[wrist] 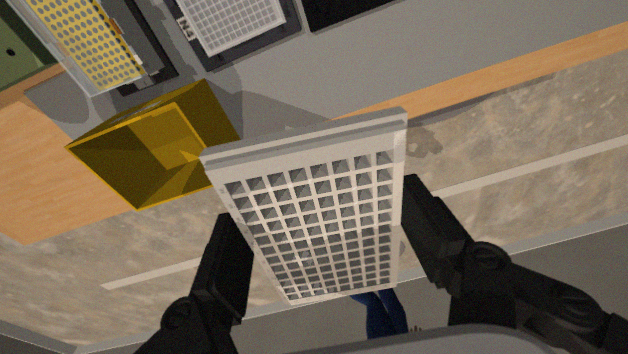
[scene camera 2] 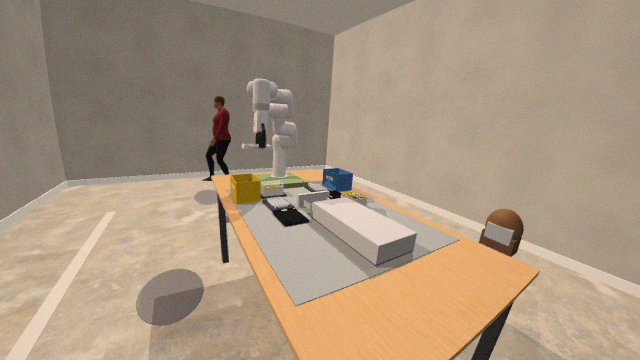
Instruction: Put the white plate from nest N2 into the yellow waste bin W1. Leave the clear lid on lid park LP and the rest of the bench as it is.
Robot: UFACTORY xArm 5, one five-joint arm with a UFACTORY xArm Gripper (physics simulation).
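Frame: origin at the arm's base, x ahead, y left, z up, level; millimetres.
Seen in the pictures: gripper, fingertip midpoint: [wrist: 320,213] [scene camera 2: 260,146]; arm's base at its link origin: [scene camera 2: 279,176].
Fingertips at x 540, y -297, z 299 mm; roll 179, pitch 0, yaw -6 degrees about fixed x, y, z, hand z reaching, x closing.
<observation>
Pixels of each thing's top centre, then the offset from my fingertips to it.
- yellow waste bin at its top centre: [wrist: 152,165] [scene camera 2: 244,177] dx -241, dy -24, dz -208 mm
- Nest N2 at its top centre: [scene camera 2: 290,213] dx +115, dy +111, dz -306 mm
- clear lid at its top centre: [scene camera 2: 317,187] dx -237, dy +462, dz -308 mm
- clear box with a yellow rack, top centre: [wrist: 77,39] [scene camera 2: 272,182] dx -239, dy +139, dz -251 mm
- blue bin at its top centre: [scene camera 2: 337,171] dx -245, dy +622, dz -208 mm
My gripper [scene camera 2: 260,139] [wrist: 320,213] is shut on the white plate [scene camera 2: 248,146] [wrist: 325,172], gridded with square wells, and holds it high in the air by its long sides. The yellow waste bin [scene camera 2: 245,190] [wrist: 150,160] stands open and upright near the table edge. In the wrist view it lies left of the plate, whose corner hides part of it. Nest N2 [scene camera 2: 291,217] [wrist: 335,11] is black and bears no plate. The clear lid [scene camera 2: 316,187] appears small on its dark park in the scene view; its details cannot be made out.
Another white plate [scene camera 2: 278,203] [wrist: 235,22] sits on nest N4. A clear box with a yellow rack [scene camera 2: 272,188] [wrist: 90,45] stands beside the yellow bin. A blue bin [scene camera 2: 337,180], a long pale block [scene camera 2: 362,225] and a person in red [scene camera 2: 220,125] also show. Blue-clad legs [wrist: 382,312] show beyond the plate.
</observation>
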